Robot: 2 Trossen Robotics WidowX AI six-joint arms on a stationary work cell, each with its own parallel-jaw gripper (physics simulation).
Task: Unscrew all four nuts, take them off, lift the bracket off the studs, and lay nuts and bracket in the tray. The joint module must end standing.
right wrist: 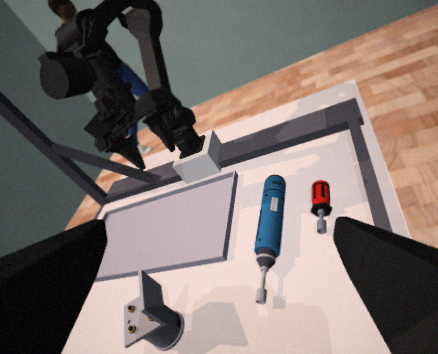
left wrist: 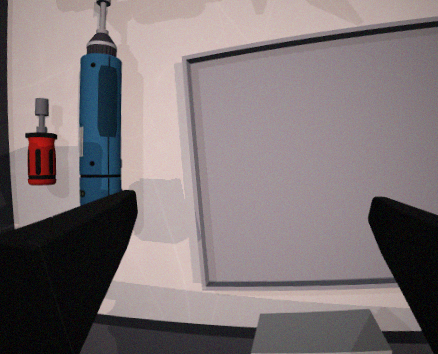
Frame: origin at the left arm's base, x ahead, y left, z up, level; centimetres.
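Seen in the pictures: left gripper, fingertip midpoint: [right wrist: 158, 160] [left wrist: 254, 205]; right gripper, fingertip midpoint: [right wrist: 221, 229]; left arm's base, origin of the base link: [right wrist: 192, 147].
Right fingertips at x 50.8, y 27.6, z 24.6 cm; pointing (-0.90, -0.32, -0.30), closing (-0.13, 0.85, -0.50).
Observation:
Pixels of each thing's middle, then the offset from my right fingertips to it. "spot": a spot on its surface instead.
- joint module, body centre: [right wrist: 154, 321] dx -9.8, dy -28.2, dz -27.4 cm
- grey bracket, body centre: [right wrist: 134, 308] dx -9.8, dy -28.2, dz -22.7 cm
- grey tray, body centre: [left wrist: 436, 151] [right wrist: 151, 230] dx -32.5, dy -39.1, dz -30.3 cm
- blue power driver, body centre: [left wrist: 101, 100] [right wrist: 269, 231] dx -23.3, dy -9.7, dz -29.1 cm
- red hand nut driver, body centre: [left wrist: 41, 142] [right wrist: 321, 206] dx -26.0, dy -0.9, dz -29.6 cm
- grey block, body centre: [right wrist: 199, 156] dx -50.8, dy -27.6, dz -27.9 cm
- slanted dark bar, surface spot: [right wrist: 100, 162] spot: dx -49.6, dy -52.5, dz -17.4 cm
The joint module [right wrist: 172, 327], a dark round body, stands in the lower left of the right wrist view. The grey bracket [right wrist: 151, 295] sits on it, one flange upright. Three brass nuts [right wrist: 131, 308] [right wrist: 132, 328] [right wrist: 151, 319] show on its flat plate; a fourth cannot be made out. The grey tray [left wrist: 300, 150] [right wrist: 170, 230] holds nothing that shows. A blue power driver [left wrist: 101, 115] [right wrist: 270, 220] and a red hand nut driver [left wrist: 41, 160] [right wrist: 320, 195] lie beside it. My left gripper [left wrist: 254, 205] is open and empty above the tray. My right gripper [right wrist: 221, 229] is open and empty, high above the table.
A grey block [left wrist: 320, 332] [right wrist: 197, 166] stands at the table edge behind the tray, by the dark frame rail [right wrist: 285, 134]. The other arm [right wrist: 155, 60] rises at the upper left of the right wrist view. A slanted dark bar [right wrist: 100, 162] runs beside the tray.

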